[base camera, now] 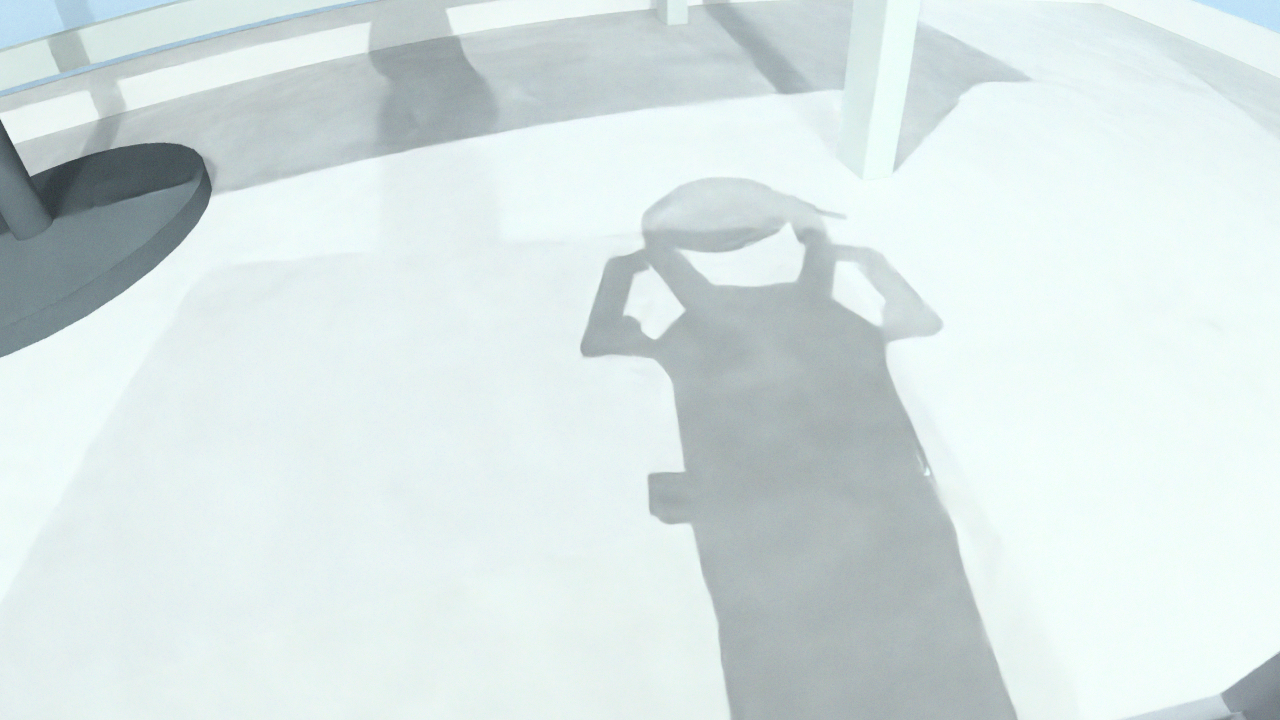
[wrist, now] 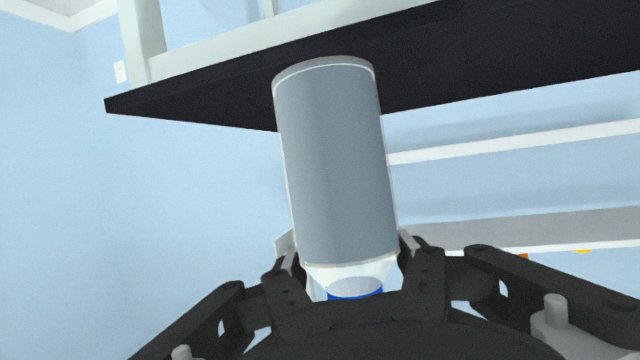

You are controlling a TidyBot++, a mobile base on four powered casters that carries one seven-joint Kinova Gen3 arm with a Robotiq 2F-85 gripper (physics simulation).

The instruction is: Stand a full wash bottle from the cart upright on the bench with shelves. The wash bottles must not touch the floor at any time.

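Frame: origin at the arm's base, x right, y ahead, z up, level; millimetres.
Seen in the pictures: gripper, fingertip midpoint: (wrist: 348,253).
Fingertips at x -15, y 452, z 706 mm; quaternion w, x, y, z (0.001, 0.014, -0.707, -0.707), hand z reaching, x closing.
A point is followed by its place in that frame.
My gripper (wrist: 348,253) {x -15, y 452, z 706 mm} is shut on a wash bottle with a grey body (wrist: 335,165) {x -13, y 421, z 652 mm}, a pale shoulder and a blue cap. The wrist view is upside down, so the bottle's base points up in the picture and the bottle hangs about upright. The bench with shelves shows its black top (wrist: 500,55) {x -334, y 777, z 518 mm} behind the bottle's lower end. The base of the bottle overlaps the black top in the view; whether they touch cannot be told. A white bench leg (base camera: 878,89) {x 273, y 751, z -290 mm} stands ahead in the base view. The cart does not show in either view.
A dark round stool base (base camera: 107,241) stands on the floor at the left. White shelf boards (wrist: 525,142) {x -681, y 1217, z 696 mm} (wrist: 520,230) run along the blue wall beyond the bench top. Small orange (wrist: 523,256) {x -546, y 1079, z 1023 mm} and yellow (wrist: 581,251) {x -715, y 1067, z 1031 mm} items show at the lower shelf board in the picture.
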